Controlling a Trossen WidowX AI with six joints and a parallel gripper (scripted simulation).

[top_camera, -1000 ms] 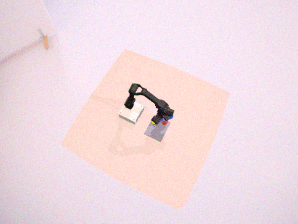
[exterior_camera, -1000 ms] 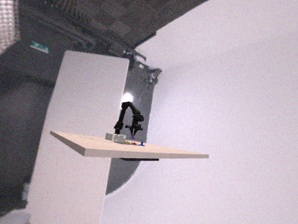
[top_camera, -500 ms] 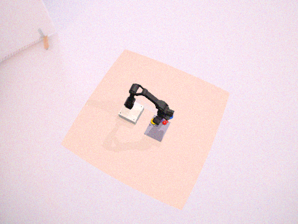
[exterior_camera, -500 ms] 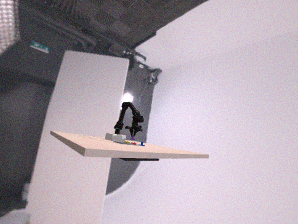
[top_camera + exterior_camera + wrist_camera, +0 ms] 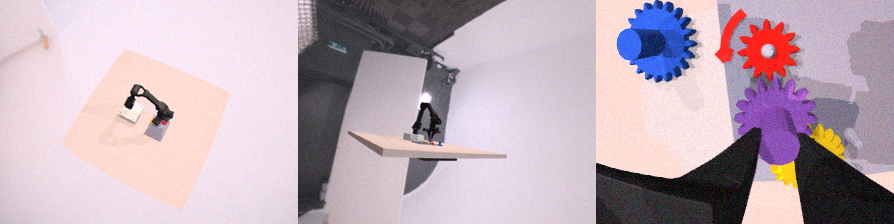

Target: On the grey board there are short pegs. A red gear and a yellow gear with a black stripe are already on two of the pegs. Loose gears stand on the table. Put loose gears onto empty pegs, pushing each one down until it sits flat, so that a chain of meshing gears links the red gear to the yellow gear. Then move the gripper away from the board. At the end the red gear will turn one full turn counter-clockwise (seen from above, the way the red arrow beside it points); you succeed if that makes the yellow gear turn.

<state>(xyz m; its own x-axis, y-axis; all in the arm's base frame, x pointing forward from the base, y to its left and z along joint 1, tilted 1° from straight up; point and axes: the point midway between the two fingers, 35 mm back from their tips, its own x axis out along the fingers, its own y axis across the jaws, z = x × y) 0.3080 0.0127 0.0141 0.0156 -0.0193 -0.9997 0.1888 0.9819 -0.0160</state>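
The red gear lies 40 mm below my gripper tip and 40 mm ahead of it. From my gripper tip the other things lie so: yellow gear (50 mm behind, 40 mm below, 30 mm to the right); then purple gear (10 mm below); then red arrow (50 mm below, 50 mm ahead, 30 mm to the left).
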